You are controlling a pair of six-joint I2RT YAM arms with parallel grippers.
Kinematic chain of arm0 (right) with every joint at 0, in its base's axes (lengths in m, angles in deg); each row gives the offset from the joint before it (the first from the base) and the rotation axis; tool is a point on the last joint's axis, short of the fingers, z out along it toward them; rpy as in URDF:
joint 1: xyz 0 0 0.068 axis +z
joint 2: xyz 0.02 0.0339 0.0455 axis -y
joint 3: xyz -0.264 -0.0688 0 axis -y
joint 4: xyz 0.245 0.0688 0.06 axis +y
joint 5: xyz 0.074 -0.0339 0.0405 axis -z
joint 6: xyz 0.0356 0 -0.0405 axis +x
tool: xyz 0 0 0 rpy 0 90 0
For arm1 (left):
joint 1: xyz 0 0 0.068 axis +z
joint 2: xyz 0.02 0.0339 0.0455 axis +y
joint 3: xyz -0.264 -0.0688 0 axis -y
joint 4: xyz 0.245 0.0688 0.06 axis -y
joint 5: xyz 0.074 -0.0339 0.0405 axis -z
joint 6: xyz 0.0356 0 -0.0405 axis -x
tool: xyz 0 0 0 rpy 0 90 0
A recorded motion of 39 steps. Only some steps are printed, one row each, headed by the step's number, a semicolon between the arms.
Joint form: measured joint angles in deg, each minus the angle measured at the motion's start. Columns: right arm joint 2, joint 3, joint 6, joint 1, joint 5, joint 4; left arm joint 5, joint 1, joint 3, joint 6, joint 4, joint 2.
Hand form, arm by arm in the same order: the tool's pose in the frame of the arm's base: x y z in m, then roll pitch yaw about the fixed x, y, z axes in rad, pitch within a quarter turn. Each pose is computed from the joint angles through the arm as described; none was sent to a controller.
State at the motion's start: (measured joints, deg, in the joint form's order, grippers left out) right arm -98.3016 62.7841 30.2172 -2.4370 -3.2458 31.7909; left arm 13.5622 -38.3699 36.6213 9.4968 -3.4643 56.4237
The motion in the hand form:
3: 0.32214 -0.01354 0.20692 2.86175 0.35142 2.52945; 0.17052 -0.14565 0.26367 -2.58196 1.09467 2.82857
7: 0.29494 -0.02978 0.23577 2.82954 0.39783 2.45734; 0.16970 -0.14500 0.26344 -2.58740 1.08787 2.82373
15: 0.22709 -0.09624 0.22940 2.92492 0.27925 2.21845; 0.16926 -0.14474 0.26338 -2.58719 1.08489 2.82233
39: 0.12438 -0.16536 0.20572 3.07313 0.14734 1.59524; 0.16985 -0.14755 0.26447 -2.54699 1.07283 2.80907
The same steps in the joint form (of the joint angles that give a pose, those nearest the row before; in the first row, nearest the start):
3: 5.36 0.00 -0.04 -0.33 0.00 2.71; 0.00 0.00 0.00 -0.02 -0.37 -0.09
7: 13.55 -1.92 0.02 -3.72 0.02 5.81; 0.00 0.00 0.02 -0.02 -1.03 -0.31
15: 21.44 -8.39 -1.95 -20.98 0.11 15.82; 0.11 0.00 0.02 0.00 -1.29 -0.42
39: 25.33 -15.47 5.20 -50.31 4.98 23.41; 3.17 0.00 0.66 0.00 -1.44 0.35

